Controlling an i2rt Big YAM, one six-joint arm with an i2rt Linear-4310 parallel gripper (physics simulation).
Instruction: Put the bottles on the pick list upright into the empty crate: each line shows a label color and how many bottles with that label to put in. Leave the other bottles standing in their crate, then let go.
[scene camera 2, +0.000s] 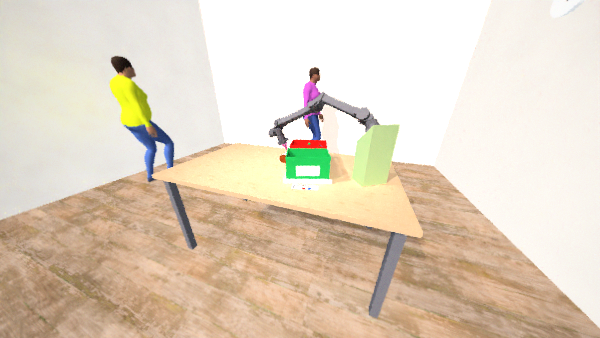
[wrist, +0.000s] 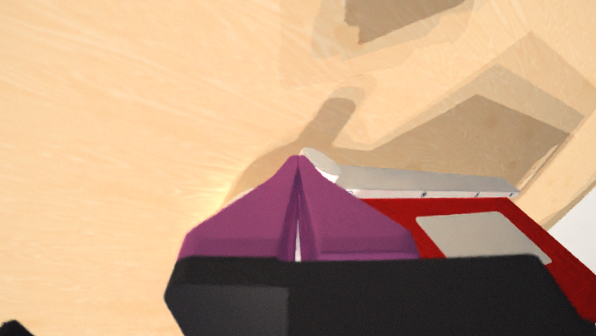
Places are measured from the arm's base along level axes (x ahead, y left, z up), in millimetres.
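Where they show: gripper, between the fingertips: (wrist: 297, 167); arm's base, origin of its link: (scene camera 2: 374, 133).
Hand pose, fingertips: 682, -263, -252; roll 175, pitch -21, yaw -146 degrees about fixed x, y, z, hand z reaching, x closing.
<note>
Things, the pixels of their top centre, and the offset from my fingertips, as dx, dy, dz. "pt": a spot on its surface instead. Level surfaces: height alone.
- white cap, a spot on its surface: (wrist: 321, 164) pt -30, +5, -20
- rust-brown round object, centre of its top: (scene camera 2: 287, 152) -36, +82, +12
- green crate, centre of its top: (scene camera 2: 307, 152) -293, +331, +113
- red crate, centre of its top: (scene camera 2: 308, 142) -231, +94, +113
- white card with coloured marks, centre of its top: (scene camera 2: 305, 187) -326, +479, -60
- table, height of its surface: dz -62
- grey-white bar, a spot on its surface: (wrist: 425, 181) pt -174, +0, -45
My gripper (scene camera 2: 284, 147) (wrist: 297, 167) points down beside the crates, its purple fingertips together with no bottle seen between them. A white cap (wrist: 321, 164) shows just past the fingertips in the wrist view; the fingers hide what is under it. A rust-brown round object (scene camera 2: 283, 159) sits left of the green crate (scene camera 2: 295, 171). The red crate (scene camera 2: 300, 145) (wrist: 390, 207) stands behind the green one, with small dark and green spots at its top. A white card with coloured marks (scene camera 2: 305, 187) lies in front, too small to read.
A pale green block (scene camera 2: 375, 157) stands on the table (scene camera 2: 225, 175) to the right. A grey-white bar (wrist: 425, 181) runs along the red crate's edge in the wrist view. A person in yellow (scene camera 2: 131, 102) is left of the table; another in magenta (scene camera 2: 310, 92) is behind it.
</note>
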